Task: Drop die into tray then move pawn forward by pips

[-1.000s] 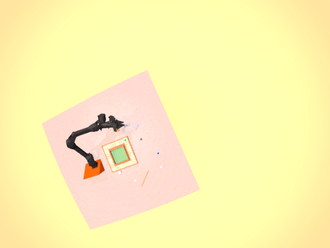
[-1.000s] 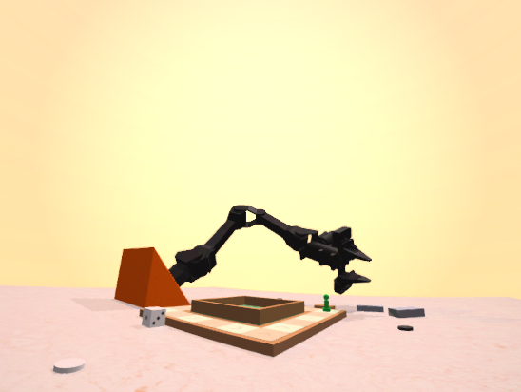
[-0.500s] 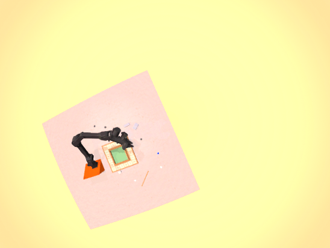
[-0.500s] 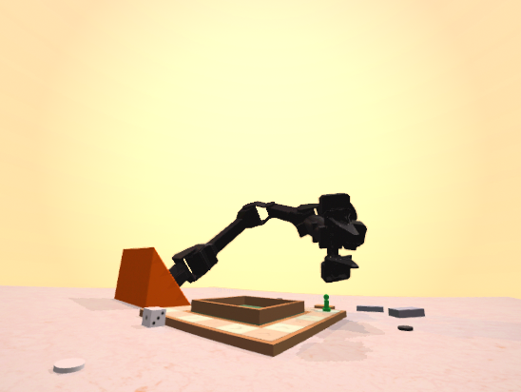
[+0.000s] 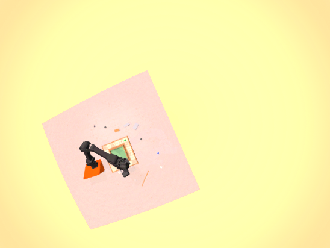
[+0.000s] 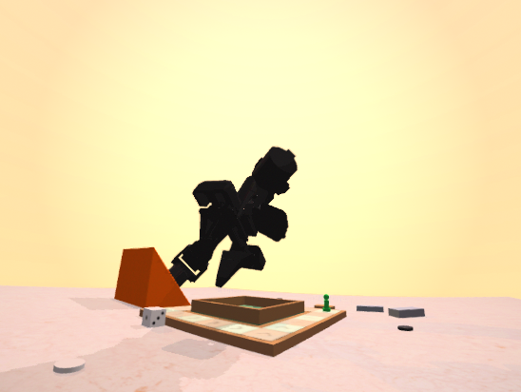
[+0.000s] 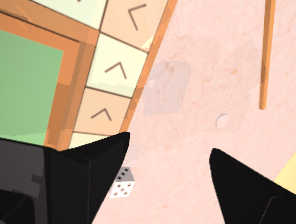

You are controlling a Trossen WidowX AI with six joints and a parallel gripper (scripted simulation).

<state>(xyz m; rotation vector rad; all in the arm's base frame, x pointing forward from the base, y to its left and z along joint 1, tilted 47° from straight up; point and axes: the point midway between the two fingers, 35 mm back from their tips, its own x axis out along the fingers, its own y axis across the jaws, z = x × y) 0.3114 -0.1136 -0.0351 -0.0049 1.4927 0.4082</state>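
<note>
My gripper tip is now 100 mm past the white die, 70 mm above it and 20 mm to the left of it. Round my gripper tip: green pawn: 260 mm to the left, 70 mm ahead, 50 mm below; then green tray floor: 140 mm to the left, 70 mm below, 40 mm behind; then orange stick: 160 mm to the right, 110 mm ahead, 80 mm below.
</note>
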